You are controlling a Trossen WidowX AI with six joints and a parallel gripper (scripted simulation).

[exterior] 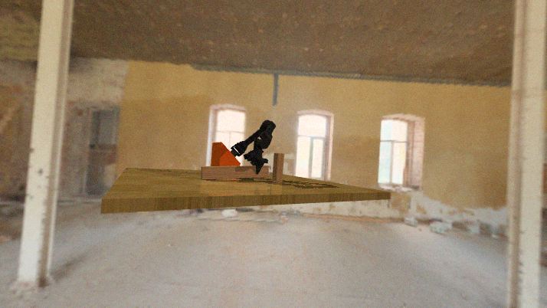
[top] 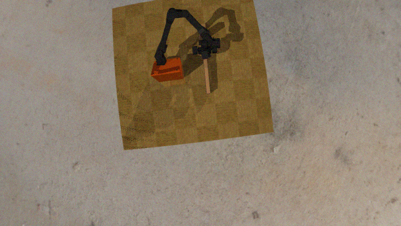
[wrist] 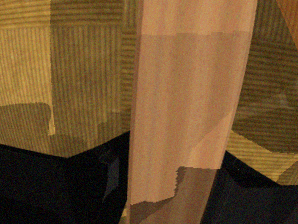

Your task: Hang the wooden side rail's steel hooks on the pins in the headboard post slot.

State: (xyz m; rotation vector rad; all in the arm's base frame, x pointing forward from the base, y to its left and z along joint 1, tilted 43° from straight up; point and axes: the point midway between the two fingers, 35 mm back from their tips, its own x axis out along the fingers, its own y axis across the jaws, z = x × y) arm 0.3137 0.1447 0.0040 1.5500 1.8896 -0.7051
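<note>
Right now my gripper tip is 2 cm past the headboard post, 15 cm to the right of it and 4 cm below it.
</note>
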